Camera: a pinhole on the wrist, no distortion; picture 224 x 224 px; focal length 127.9 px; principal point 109.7 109.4 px. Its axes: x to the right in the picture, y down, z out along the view. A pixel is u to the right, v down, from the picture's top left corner.
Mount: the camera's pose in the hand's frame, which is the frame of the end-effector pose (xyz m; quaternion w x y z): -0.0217 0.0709 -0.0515 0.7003 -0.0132 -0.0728 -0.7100
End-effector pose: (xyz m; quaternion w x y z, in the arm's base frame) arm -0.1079 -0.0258 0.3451 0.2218 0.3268 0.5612 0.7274
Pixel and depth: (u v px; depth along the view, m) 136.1 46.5 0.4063
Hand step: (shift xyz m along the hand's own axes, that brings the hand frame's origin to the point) -0.2562 0.0389 0.3435
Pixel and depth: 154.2 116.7 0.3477
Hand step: -0.0331 -0.0070 0.3087
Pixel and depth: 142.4 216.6 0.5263
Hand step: 0.3715 -0.0023 0.5227
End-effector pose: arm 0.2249 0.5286 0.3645 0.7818 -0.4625 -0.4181 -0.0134
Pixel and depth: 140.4 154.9 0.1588
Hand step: 0.0207 0.0519 0.1150
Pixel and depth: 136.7 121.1 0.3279
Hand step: -0.0204 0.0419 0.2837
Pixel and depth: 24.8 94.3 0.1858
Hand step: -0.0567 0.2161 0.1155
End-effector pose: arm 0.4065 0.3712 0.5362 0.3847 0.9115 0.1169 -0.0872
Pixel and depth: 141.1 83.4 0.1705
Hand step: -0.0712 0.0504 0.1192
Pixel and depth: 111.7 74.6 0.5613
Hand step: -0.2207 0.1319 0.4917
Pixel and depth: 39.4 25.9 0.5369
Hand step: -0.4101 0.4322 0.4141
